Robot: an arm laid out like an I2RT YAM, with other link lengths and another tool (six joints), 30 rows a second.
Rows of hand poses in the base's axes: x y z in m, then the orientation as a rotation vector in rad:
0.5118 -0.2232 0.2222 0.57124 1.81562 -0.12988
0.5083 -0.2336 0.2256 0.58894 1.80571 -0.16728
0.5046 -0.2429 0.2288 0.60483 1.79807 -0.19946
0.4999 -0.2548 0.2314 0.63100 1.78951 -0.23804
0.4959 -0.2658 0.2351 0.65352 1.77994 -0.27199
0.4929 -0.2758 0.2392 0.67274 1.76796 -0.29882
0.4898 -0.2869 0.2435 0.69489 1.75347 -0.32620
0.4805 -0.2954 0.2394 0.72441 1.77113 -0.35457
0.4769 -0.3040 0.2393 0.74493 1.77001 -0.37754
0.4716 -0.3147 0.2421 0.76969 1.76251 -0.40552
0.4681 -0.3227 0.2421 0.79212 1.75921 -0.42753
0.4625 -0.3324 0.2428 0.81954 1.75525 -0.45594
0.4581 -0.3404 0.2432 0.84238 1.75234 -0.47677
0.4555 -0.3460 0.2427 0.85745 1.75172 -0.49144
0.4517 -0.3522 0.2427 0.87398 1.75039 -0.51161
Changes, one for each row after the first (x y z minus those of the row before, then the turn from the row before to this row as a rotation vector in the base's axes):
-0.0035 -0.0104 0.0034 -0.01671 0.00153 -0.03229
-0.0037 -0.0093 0.0032 -0.01372 0.00258 -0.02811
-0.0047 -0.0119 0.0026 -0.01225 0.00470 -0.03841
-0.0040 -0.0110 0.0037 -0.01138 0.00265 -0.03383
-0.0030 -0.0100 0.0041 -0.00924 -0.00161 -0.02848
-0.0031 -0.0111 0.0043 -0.00852 -0.00326 -0.03123
-0.0093 -0.0085 -0.0041 0.00441 0.02726 -0.03099
-0.0036 -0.0086 -0.0001 -0.00286 0.00808 -0.02539
-0.0053 -0.0107 0.0028 -0.00541 0.00458 -0.03181
-0.0035 -0.0080 0.0000 -0.00164 0.00630 -0.02653
-0.0056 -0.0097 0.0007 -0.00268 0.00867 -0.03310
-0.0044 -0.0080 0.0004 -0.00033 0.00668 -0.02607
-0.0026 -0.0056 -0.0005 -0.00020 0.00604 -0.01738
-0.0038 -0.0062 0.0000 -0.00267 0.00789 -0.02112

